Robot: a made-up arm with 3 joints.
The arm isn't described. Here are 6 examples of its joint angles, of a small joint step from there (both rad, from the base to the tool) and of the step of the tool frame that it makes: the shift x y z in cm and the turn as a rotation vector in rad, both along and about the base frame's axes.
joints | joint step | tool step
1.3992 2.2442 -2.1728 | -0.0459 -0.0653 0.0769 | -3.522 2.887 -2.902 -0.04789 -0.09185 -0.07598
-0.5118 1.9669 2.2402 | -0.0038 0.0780 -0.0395 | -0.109 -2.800 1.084 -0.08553 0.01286 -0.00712
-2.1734 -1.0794 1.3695 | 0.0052 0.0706 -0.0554 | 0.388 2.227 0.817 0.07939 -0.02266 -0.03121
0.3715 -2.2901 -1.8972 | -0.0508 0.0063 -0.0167 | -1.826 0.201 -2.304 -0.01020 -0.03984 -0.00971
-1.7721 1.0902 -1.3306 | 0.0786 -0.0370 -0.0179 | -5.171 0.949 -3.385 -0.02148 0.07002 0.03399
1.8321 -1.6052 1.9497 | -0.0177 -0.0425 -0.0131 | -0.924 -1.656 0.778 -0.02328 -0.01697 -0.03789
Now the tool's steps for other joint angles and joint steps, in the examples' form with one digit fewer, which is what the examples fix.
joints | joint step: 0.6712 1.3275 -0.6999 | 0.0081 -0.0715 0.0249
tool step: 1.29 2.30 1.81 0.0408 0.0150 -0.0634
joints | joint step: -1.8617 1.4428 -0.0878 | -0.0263 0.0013 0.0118
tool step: 0.92 -0.12 1.46 0.0116 -0.0248 0.0023
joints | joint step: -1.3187 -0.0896 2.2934 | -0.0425 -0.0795 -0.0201
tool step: -0.60 -0.48 0.19 0.0207 -0.0624 0.0768
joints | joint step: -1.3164 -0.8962 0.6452 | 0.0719 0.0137 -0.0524
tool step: -2.61 0.18 3.16 0.0351 0.0389 -0.0248
